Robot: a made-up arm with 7 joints.
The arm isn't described. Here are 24 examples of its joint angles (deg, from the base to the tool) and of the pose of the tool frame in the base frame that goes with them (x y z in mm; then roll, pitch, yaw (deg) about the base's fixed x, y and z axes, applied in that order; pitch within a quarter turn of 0, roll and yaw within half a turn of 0).
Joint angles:
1: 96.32 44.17 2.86 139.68 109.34 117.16 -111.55
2: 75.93 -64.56 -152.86 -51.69 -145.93 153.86 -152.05
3: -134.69 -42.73 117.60 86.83 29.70 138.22 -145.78
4: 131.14 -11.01 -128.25 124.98 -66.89 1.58 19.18
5: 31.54 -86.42 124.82 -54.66 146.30 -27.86 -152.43
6: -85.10 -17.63 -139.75 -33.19 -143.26 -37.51 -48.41
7: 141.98 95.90 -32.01 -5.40 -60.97 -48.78 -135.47
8: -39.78 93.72 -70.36 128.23 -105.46 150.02 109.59
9: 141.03 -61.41 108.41 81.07 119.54 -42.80 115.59
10: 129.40 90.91 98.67 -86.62 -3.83 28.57 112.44
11: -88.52 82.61 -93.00 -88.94 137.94 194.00 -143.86
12: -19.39 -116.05 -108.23 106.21 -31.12 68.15 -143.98
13: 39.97 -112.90 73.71 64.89 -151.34 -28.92 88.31
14: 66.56 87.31 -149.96 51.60 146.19 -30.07 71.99
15: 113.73 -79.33 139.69 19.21 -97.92 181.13 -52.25
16: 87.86 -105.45 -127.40 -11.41 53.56 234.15 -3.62
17: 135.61 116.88 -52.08 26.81 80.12 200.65 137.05
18: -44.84 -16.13 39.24 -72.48 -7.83 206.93 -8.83
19: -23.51 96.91 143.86 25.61 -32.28 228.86 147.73
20: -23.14 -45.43 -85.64 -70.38 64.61 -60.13 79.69
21: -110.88 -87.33 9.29 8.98 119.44 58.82 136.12
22: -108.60 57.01 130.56 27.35 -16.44 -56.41 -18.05
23: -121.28 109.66 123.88 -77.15 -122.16 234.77 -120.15
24: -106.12 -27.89 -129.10 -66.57 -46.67 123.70 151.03
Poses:
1: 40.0 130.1 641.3 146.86 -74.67 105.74
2: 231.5 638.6 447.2 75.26 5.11 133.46
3: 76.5 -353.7 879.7 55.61 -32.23 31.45
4: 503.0 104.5 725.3 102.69 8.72 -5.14
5: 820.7 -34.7 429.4 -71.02 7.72 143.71
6: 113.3 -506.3 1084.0 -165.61 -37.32 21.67
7: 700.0 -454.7 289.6 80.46 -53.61 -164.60
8: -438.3 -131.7 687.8 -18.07 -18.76 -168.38
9: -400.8 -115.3 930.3 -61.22 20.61 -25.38
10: 654.8 42.5 594.3 -77.35 -60.52 -127.17
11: 241.3 431.6 670.9 -132.67 33.55 -9.99
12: 205.2 -640.5 459.0 -50.09 -6.21 131.12
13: 253.0 665.6 201.8 118.32 -39.78 44.91
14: 86.1 -799.1 243.5 11.76 -2.00 -14.84
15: -205.5 714.9 689.8 -43.87 -9.82 -92.75
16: 147.7 747.4 272.6 60.88 4.75 -34.21
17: 664.9 -302.3 342.9 -134.94 -3.80 21.85
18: -275.9 -179.4 1022.1 -162.70 1.39 -1.16
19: -636.6 348.6 301.8 -56.78 -21.38 169.29
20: 555.8 86.7 907.2 142.53 -57.12 -51.46
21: -307.0 -789.0 344.7 76.61 6.49 3.53
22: 373.2 633.9 817.5 125.32 33.12 13.71
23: -146.4 556.1 516.8 153.49 11.99 58.49
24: 82.0 -480.1 745.6 119.74 -29.25 -1.38
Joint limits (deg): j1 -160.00..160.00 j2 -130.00..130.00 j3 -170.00..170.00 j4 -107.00..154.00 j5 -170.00..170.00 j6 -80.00..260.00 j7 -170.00..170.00
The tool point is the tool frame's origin. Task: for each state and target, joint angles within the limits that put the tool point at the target. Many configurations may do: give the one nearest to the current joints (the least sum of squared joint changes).
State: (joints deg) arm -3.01 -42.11 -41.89 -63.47 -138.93 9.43 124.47
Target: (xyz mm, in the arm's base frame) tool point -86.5 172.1 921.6
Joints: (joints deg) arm 0.78 -48.96 -20.51 -99.83 -130.40 2.51 124.47
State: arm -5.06 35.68 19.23 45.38 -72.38 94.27 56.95
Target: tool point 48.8 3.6 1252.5
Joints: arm -7.76 22.07 2.60 62.99 -68.08 97.52 56.95
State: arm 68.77 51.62 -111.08 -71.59 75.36 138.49 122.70
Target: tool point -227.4 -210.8 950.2
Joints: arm 86.59 47.57 -128.10 -86.88 75.73 145.32 122.70
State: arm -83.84 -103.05 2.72 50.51 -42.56 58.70 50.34
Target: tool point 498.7 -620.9 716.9
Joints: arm -54.56 -56.13 21.13 47.74 -48.63 67.20 50.34
